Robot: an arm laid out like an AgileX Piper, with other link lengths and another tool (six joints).
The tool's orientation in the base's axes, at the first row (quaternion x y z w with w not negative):
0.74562, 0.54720, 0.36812, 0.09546
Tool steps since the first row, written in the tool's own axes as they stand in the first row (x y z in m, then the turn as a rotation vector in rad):
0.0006, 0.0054, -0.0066, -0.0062, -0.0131, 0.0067
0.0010, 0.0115, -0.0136, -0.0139, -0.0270, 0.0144
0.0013, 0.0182, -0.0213, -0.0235, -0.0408, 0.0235
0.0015, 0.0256, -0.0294, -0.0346, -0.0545, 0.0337
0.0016, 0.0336, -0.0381, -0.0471, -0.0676, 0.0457
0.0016, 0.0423, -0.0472, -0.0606, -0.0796, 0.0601
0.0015, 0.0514, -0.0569, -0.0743, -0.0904, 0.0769
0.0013, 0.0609, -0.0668, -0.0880, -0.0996, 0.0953
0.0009, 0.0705, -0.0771, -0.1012, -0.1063, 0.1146
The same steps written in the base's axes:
-0.0002, -0.0033, 0.0079, -0.0062, 0.0013, -0.0147
-0.0002, -0.0071, 0.0164, -0.0125, 0.0018, -0.0311
-0.0002, -0.0114, 0.0256, -0.0181, 0.0009, -0.0494
0.0001, -0.0161, 0.0355, -0.0231, -0.0010, -0.0690
0.0004, -0.0214, 0.0461, -0.0267, -0.0040, -0.0903
0.0009, -0.0271, 0.0573, -0.0280, -0.0076, -0.1131
0.0013, -0.0332, 0.0691, -0.0268, -0.0112, -0.1370
0.0019, -0.0396, 0.0813, -0.0235, -0.0150, -0.1612
0.0023, -0.0463, 0.0936, -0.0176, -0.0191, -0.1844

